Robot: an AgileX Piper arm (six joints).
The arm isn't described. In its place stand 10 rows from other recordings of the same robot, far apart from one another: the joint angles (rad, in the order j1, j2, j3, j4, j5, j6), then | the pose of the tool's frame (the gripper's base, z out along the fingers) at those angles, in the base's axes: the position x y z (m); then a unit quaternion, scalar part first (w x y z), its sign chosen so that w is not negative.
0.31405 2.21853 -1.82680 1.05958 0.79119 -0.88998 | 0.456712 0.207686 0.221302 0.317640 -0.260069 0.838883 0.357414
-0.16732 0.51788 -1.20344 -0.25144 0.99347 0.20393 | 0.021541 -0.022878 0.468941 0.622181 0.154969 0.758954 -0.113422
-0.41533 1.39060 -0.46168 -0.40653 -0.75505 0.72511 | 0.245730 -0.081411 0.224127 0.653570 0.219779 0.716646 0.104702
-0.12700 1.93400 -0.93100 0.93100 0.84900 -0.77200 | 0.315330 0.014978 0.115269 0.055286 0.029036 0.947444 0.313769
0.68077 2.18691 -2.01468 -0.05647 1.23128 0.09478 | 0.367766 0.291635 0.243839 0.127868 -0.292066 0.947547 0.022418
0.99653 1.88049 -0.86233 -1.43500 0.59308 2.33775 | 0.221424 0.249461 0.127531 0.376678 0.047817 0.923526 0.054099
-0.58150 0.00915 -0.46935 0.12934 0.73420 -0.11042 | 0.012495 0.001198 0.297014 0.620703 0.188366 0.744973 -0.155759
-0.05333 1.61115 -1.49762 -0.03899 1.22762 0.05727 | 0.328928 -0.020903 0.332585 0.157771 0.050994 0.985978 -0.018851
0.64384 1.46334 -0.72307 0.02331 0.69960 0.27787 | 0.191386 0.145349 0.184182 0.093737 -0.172959 0.978860 0.055954
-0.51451 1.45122 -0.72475 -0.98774 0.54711 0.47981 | 0.211961 -0.165217 0.208752 0.162635 0.104333 0.926718 -0.322269
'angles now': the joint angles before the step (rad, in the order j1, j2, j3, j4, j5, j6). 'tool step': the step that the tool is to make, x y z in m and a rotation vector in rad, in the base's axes. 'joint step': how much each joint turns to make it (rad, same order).
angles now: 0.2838 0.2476 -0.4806 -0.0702 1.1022 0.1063
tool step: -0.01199 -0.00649 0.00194 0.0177 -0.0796 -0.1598
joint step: -0.1602 -0.0839 0.0000 0.0013 0.0024 -0.0001
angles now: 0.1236 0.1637 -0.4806 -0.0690 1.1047 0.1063
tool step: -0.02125 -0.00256 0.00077 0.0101 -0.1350 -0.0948
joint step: -0.0936 -0.1415 0.0000 -0.0012 0.0063 0.0007
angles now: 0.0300 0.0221 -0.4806 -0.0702 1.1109 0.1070
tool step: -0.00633 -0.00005 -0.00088 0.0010 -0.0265 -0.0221
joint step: -0.0214 -0.0380 -0.0010 0.0000 0.0125 0.0000
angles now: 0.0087 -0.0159 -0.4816 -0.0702 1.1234 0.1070
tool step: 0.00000 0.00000 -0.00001 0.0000 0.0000 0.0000
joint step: 0.0000 0.0000 0.0000 0.0000 0.0000 0.0000
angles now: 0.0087 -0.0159 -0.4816 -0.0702 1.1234 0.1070
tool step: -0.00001 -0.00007 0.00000 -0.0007 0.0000 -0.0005
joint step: 0.0000 0.0000 0.0000 -0.0009 0.0000 0.0000
